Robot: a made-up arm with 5 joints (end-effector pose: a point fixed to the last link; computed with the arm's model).
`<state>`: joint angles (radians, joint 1 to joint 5).
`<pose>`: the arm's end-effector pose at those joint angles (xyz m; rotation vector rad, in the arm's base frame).
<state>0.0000 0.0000 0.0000 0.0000 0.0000</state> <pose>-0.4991 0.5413 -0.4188 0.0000 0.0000 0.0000</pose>
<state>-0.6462 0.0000 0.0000 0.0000 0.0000</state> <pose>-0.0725 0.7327 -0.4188 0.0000 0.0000 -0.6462</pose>
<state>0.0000 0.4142 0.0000 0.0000 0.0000</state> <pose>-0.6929 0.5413 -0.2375 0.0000 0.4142 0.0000</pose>
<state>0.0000 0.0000 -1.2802 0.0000 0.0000</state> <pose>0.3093 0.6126 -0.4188 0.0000 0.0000 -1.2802</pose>
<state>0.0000 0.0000 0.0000 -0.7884 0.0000</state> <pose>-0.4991 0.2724 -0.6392 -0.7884 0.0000 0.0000</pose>
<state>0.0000 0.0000 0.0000 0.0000 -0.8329</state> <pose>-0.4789 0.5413 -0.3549 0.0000 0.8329 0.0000</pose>
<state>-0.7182 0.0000 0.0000 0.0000 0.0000</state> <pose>-0.0196 0.7360 -0.4188 0.0000 0.0000 -0.7182</pose>
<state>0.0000 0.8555 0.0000 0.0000 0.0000</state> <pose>-0.8006 0.5413 0.0237 0.0000 0.8555 0.0000</pose>
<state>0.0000 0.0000 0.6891 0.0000 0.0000</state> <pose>-0.7184 0.1381 -0.4188 0.0000 0.0000 0.6891</pose>
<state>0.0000 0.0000 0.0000 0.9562 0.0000</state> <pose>-0.4991 0.5462 -0.0023 0.9562 0.0000 0.0000</pose>
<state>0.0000 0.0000 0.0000 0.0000 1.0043</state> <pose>-0.4533 0.5413 -0.4840 0.0000 -1.0043 0.0000</pose>
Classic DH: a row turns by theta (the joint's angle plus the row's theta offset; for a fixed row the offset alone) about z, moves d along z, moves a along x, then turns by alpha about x. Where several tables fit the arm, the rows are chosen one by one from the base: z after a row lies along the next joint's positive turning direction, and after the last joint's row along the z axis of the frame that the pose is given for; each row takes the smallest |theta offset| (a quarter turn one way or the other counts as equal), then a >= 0, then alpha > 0; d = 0 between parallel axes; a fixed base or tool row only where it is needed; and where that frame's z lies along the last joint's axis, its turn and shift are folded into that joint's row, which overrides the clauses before.
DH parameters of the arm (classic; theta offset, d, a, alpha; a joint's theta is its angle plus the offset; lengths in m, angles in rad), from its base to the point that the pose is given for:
joint 1: 0 0.1331 -0.1645 -1.5708
joint 2: 0 0.0342 0.1175 1.5708
joint 3: 1.5708 -0.3389 0.1077 1.5708
joint 4: -1.5708 -0.3698 0.2039 1.5708
joint 5: -1.5708 -0.3994 0.0823 1.5708
tool (fixed): 3.1416 -0.0091 0 0

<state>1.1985 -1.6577 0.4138 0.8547 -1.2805</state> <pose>-0.2809 0.1037 -0.2928 -0.1757 -0.3644 2.0613</pose>
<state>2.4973 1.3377 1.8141 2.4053 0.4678</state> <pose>0.2303 0.3110 -0.0776 -1.4814 2.1752 -0.5243</pose>
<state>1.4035 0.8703 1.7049 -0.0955 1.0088</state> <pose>0.2829 -0.9196 -0.0571 1.4063 0.8903 2.1852</pose>
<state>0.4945 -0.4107 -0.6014 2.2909 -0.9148</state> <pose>-0.4881 0.0060 0.0805 2.0364 0.0739 1.4021</pose>
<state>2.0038 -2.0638 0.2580 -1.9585 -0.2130</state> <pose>0.0527 0.5960 0.2023 0.4510 -1.3571 -0.3910</pose>
